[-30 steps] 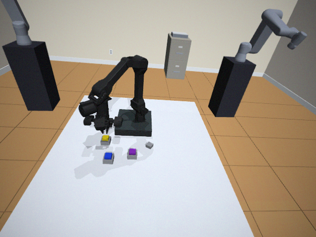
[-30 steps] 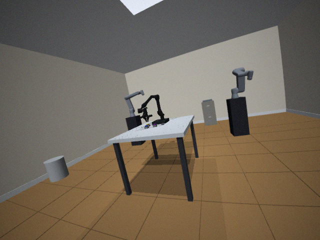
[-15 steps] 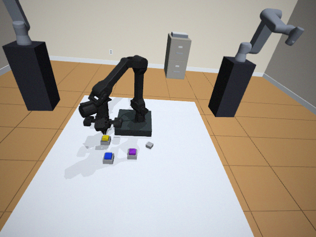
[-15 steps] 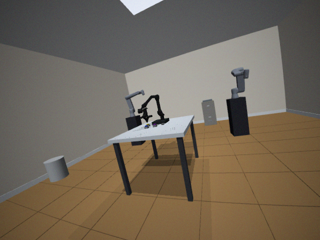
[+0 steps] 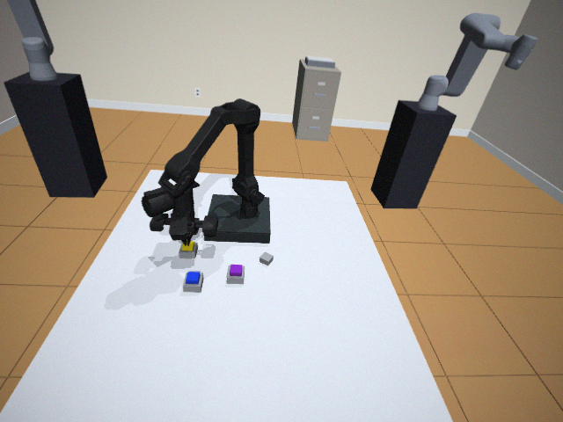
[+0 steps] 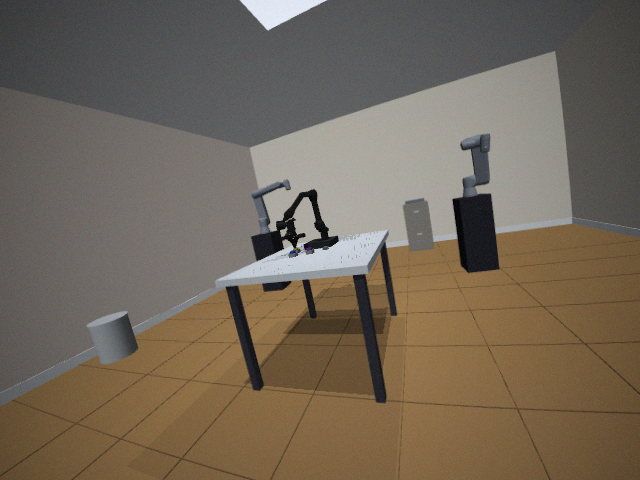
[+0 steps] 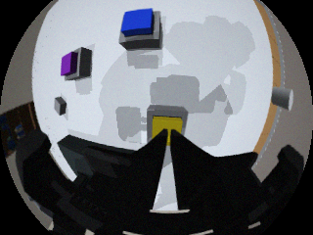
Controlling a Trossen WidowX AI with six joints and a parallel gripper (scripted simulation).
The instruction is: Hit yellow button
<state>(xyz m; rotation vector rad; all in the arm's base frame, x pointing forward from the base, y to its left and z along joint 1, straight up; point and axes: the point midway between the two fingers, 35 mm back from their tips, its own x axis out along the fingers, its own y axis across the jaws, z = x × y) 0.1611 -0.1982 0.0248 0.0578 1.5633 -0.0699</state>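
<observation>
My gripper tip is 10 mm above the yellow button. Also, from my gripper tip: grey block: 40 mm ahead, 240 mm to the left, 30 mm below; blue button: 130 mm ahead, 30 mm to the left; purple button: 110 mm ahead, 150 mm to the left, 10 mm below.
</observation>
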